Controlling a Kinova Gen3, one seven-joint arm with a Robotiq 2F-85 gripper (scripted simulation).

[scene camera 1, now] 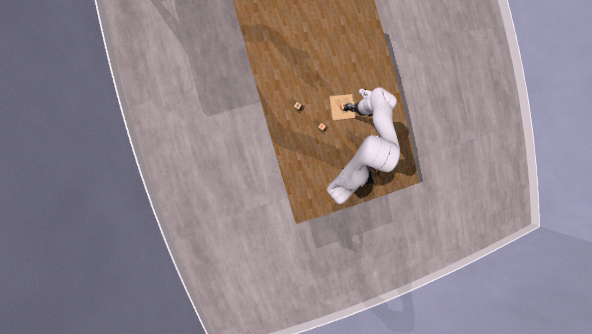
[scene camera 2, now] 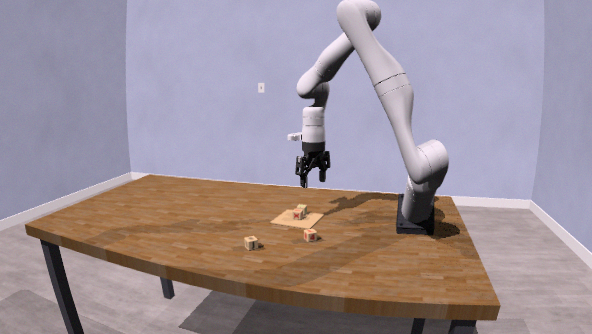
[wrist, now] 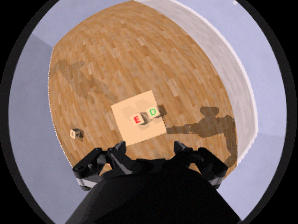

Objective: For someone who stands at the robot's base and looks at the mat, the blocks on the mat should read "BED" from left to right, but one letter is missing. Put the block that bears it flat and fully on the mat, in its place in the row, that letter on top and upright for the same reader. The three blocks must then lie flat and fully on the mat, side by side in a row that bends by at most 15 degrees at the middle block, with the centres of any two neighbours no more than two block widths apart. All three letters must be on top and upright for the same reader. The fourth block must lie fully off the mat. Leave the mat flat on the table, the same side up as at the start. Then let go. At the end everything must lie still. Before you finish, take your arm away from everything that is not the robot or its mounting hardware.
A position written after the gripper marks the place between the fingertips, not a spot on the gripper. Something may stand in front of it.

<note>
In view: the gripper [scene camera 2: 313, 184].
The gripper shows as well in the wrist view [wrist: 150, 146].
</note>
